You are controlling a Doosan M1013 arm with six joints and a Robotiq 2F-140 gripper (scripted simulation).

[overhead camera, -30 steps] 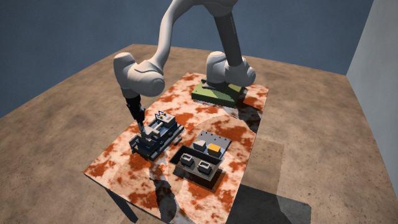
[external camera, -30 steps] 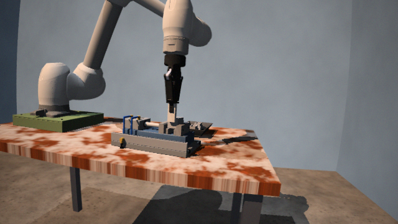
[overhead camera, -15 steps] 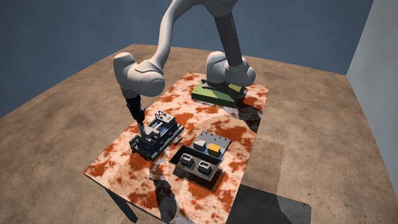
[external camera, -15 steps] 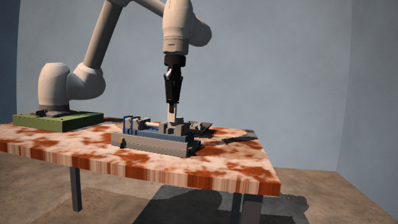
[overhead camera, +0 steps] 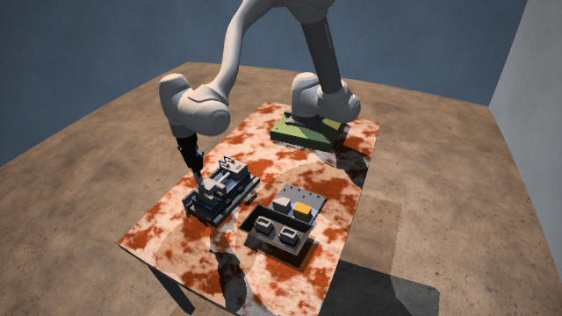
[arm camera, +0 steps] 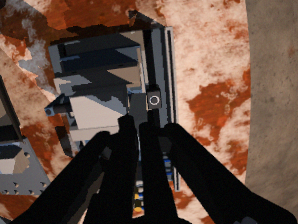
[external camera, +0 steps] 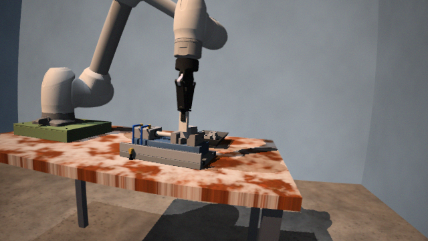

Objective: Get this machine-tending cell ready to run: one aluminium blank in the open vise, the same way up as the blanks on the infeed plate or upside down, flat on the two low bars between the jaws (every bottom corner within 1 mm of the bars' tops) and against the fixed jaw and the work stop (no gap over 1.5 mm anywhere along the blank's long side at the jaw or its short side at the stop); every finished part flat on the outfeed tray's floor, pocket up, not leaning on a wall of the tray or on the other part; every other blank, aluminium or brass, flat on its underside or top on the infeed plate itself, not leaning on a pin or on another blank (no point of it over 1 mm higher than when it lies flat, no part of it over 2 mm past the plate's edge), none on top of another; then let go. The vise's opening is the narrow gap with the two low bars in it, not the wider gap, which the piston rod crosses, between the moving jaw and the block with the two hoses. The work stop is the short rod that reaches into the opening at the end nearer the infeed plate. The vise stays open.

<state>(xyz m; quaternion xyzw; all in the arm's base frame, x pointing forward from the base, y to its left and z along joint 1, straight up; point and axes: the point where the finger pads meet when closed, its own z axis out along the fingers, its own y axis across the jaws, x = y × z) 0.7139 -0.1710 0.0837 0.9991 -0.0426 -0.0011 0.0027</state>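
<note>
The piston rod lies 8 cm behind my hand, 6 cm to the left of it and 6 cm below it. Round my hand: infeed plate: 36 cm to the left, 14 cm behind, 13 cm below; vise: 10 cm below, 6 cm behind, 5 cm to the left; aluminium blank: 32 cm to the left, 11 cm below, 10 cm behind.
</note>
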